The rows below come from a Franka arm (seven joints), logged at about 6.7 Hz.
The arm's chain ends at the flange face. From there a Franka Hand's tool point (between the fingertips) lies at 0.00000 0.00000 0.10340 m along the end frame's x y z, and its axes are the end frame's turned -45 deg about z.
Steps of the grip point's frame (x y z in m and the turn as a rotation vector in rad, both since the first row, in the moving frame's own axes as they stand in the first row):
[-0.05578 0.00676 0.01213 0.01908 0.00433 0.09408]
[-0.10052 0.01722 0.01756 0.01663 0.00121 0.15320]
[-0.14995 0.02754 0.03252 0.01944 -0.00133 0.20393]
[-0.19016 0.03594 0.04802 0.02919 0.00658 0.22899]
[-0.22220 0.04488 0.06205 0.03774 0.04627 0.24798]
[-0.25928 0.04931 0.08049 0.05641 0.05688 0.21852]
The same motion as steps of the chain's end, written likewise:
[-0.03367 0.04598 0.01215 0.01655 -0.01043 0.09408]
[-0.05788 0.08464 0.01757 0.01261 -0.01090 0.15320]
[-0.08518 0.12697 0.03254 0.01281 -0.01469 0.20393]
[-0.10771 0.16266 0.04807 0.02529 -0.01599 0.22899]
[-0.12676 0.19485 0.06223 0.05940 0.00603 0.24798]
[-0.14941 0.22641 0.08082 0.08011 0.00033 0.21852]

